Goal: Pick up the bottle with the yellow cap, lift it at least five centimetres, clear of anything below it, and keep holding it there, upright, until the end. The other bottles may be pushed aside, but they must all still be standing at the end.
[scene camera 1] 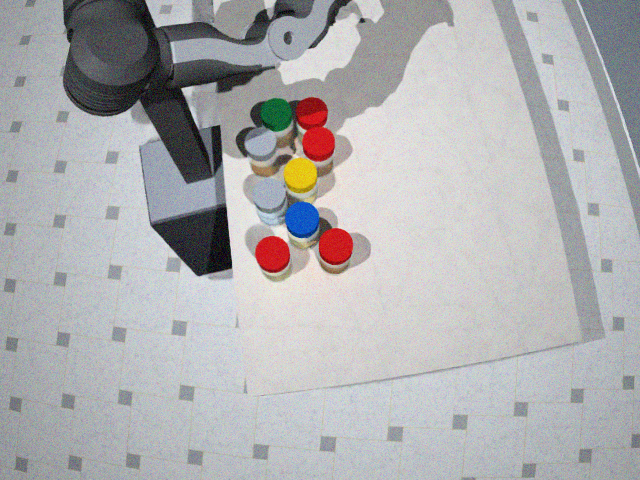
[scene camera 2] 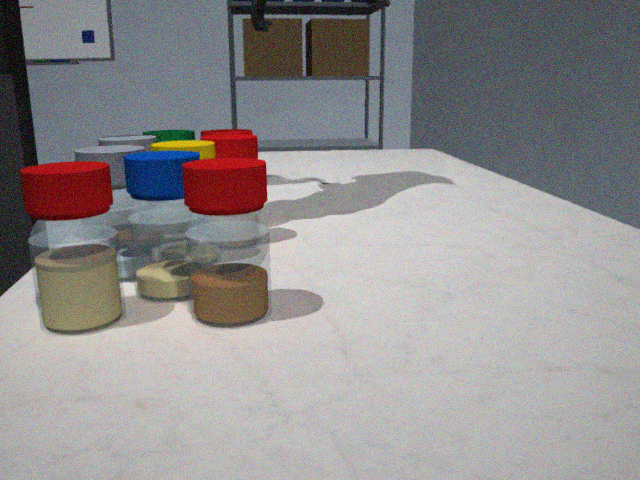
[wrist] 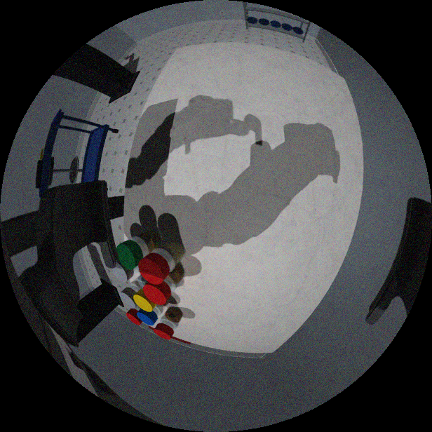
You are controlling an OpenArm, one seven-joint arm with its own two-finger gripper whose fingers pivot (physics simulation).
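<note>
The bottle with the yellow cap [scene camera 1: 300,175] [scene camera 2: 183,148] [wrist: 144,302] stands upright on the table amid the other bottles. A blue-capped bottle [scene camera 1: 302,219] [scene camera 2: 161,175] [wrist: 147,316] stands close in front of it, a grey-capped bottle [scene camera 1: 269,193] close on its left, and a red-capped bottle [scene camera 1: 318,144] [wrist: 157,293] behind and slightly right. My gripper [wrist: 227,253] is open and empty, its fingers wide apart in the wrist view. It is high above the table, past the far end of the group; a dark tip shows at the top of scene camera 2.
Another grey-capped bottle [scene camera 1: 260,143], a green-capped bottle [scene camera 1: 276,114] [wrist: 129,254] and a red-capped bottle [scene camera 1: 311,112] [wrist: 154,268] stand at the back. Two red-capped bottles [scene camera 1: 272,254] [scene camera 1: 336,246] stand in front. All are upright. The arm's base [scene camera 1: 180,191] is left of the table.
</note>
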